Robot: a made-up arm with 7 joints.
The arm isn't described. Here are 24 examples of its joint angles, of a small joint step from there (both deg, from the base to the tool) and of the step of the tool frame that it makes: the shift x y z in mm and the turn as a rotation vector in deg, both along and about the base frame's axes.
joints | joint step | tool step
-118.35 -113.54 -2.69 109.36 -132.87 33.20 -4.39 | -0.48 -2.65 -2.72 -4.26 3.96 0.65 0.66 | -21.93 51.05 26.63 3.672 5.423 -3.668
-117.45 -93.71 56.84 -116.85 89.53 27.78 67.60 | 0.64 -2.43 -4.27 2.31 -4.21 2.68 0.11 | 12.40 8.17 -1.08 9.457 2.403 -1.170
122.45 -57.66 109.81 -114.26 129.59 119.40 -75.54 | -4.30 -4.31 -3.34 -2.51 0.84 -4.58 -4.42 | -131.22 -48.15 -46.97 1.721 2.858 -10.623
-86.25 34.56 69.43 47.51 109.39 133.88 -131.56 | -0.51 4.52 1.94 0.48 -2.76 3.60 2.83 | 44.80 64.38 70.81 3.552 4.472 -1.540
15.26 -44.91 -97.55 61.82 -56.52 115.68 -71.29 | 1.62 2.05 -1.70 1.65 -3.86 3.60 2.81 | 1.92 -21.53 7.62 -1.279 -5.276 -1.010
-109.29 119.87 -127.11 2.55 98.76 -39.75 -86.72 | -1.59 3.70 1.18 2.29 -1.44 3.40 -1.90 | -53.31 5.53 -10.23 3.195 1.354 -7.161
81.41 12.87 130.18 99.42 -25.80 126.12 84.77 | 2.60 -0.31 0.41 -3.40 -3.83 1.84 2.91 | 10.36 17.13 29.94 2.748 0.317 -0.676
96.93 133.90 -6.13 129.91 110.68 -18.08 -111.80 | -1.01 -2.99 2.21 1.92 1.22 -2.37 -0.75 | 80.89 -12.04 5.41 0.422 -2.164 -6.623
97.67 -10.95 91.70 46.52 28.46 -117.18 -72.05 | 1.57 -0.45 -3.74 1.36 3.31 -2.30 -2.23 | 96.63 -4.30 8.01 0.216 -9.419 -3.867
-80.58 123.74 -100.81 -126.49 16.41 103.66 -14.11 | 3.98 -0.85 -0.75 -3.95 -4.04 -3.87 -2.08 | -6.76 35.70 -109.01 -8.445 -8.214 -3.515
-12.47 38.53 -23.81 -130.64 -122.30 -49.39 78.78 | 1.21 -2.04 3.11 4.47 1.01 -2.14 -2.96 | 30.11 81.71 -9.05 -6.300 0.445 5.739
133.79 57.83 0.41 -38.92 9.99 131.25 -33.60 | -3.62 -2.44 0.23 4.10 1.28 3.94 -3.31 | -12.45 99.14 34.71 4.352 2.367 -9.492
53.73 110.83 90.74 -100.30 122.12 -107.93 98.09 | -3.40 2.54 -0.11 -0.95 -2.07 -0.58 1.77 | 28.99 -25.01 54.46 3.697 4.965 -0.819
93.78 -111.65 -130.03 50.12 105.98 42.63 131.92 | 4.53 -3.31 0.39 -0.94 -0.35 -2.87 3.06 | -11.09 -9.15 45.25 -1.839 -2.519 -6.213
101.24 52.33 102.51 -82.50 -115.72 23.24 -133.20 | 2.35 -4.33 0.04 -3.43 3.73 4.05 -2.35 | 57.36 -78.58 22.46 3.920 3.977 -8.225
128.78 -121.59 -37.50 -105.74 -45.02 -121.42 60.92 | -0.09 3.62 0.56 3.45 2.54 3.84 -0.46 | -15.46 1.21 48.26 0.968 -6.432 0.222
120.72 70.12 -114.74 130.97 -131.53 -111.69 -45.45 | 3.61 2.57 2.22 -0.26 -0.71 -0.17 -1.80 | 24.54 -15.94 63.16 -2.208 -2.432 0.861
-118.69 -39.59 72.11 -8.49 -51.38 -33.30 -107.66 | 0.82 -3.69 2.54 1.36 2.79 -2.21 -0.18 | 85.33 16.92 -9.97 -0.318 1.955 7.183
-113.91 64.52 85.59 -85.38 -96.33 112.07 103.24 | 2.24 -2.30 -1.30 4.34 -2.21 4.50 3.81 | -10.74 -23.20 -10.44 2.950 -4.097 6.195
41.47 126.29 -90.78 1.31 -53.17 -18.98 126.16 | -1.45 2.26 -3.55 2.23 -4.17 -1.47 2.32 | -2.31 -7.93 -68.43 -2.735 4.686 -0.560
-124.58 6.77 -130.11 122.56 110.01 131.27 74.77 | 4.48 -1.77 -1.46 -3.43 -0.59 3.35 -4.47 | 9.89 -3.34 90.86 8.885 -4.536 -1.194
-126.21 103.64 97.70 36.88 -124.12 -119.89 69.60 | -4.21 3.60 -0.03 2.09 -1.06 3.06 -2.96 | 76.02 53.89 -14.72 -5.870 3.830 -1.241
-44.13 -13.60 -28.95 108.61 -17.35 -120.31 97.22 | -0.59 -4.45 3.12 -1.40 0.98 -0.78 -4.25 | 31.68 -4.88 12.40 -1.572 -1.328 2.327
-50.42 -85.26 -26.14 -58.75 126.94 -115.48 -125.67 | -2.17 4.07 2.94 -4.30 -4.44 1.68 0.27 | -70.45 70.94 33.34 5.383 7.452 -5.022
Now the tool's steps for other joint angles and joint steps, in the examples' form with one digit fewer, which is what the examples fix.
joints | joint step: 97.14 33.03 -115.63 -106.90 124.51 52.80 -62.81 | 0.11 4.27 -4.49 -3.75 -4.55 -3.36 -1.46
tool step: 131.8 34.9 -1.8 1.91 -9.26 7.60
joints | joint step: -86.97 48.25 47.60 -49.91 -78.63 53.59 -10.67 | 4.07 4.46 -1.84 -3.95 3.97 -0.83 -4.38
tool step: 22.0 36.8 -18.5 -3.39 -1.09 -9.29
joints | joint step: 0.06 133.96 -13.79 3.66 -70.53 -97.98 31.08 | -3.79 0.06 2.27 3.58 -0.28 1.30 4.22
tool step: -2.7 30.1 -54.6 -4.41 0.23 -1.50
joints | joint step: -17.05 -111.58 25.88 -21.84 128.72 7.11 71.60 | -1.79 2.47 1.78 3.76 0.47 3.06 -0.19
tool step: -10.3 -3.2 -7.3 -0.52 1.51 -4.52
